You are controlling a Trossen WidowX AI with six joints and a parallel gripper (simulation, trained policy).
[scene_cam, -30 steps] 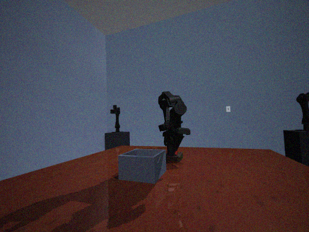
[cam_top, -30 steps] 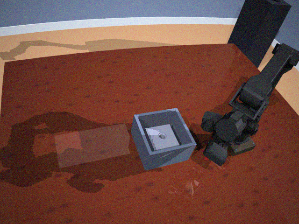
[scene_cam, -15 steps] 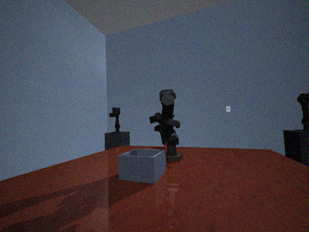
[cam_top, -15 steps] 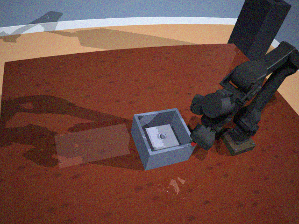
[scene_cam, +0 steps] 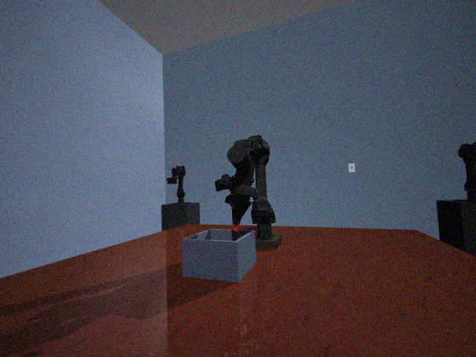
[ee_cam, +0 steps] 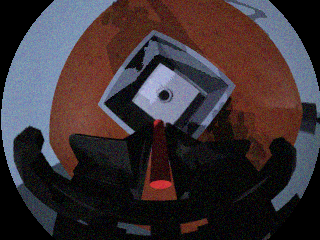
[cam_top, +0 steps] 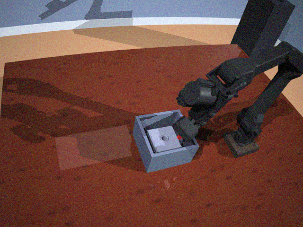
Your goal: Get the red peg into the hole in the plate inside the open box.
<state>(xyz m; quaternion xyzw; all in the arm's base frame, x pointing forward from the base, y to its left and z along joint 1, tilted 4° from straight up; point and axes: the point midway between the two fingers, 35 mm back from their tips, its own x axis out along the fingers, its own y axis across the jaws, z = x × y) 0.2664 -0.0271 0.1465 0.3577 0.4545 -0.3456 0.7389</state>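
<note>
Now: gripper tip 20 mm below the red peg, 10 mm to the right of it and 10 mm past it. From my gripper tip the other things lie so: plate 80 mm below, 40 mm to the right, 20 mm ahead; grey box 100 mm below, 40 mm to the right, 20 mm ahead.
</note>
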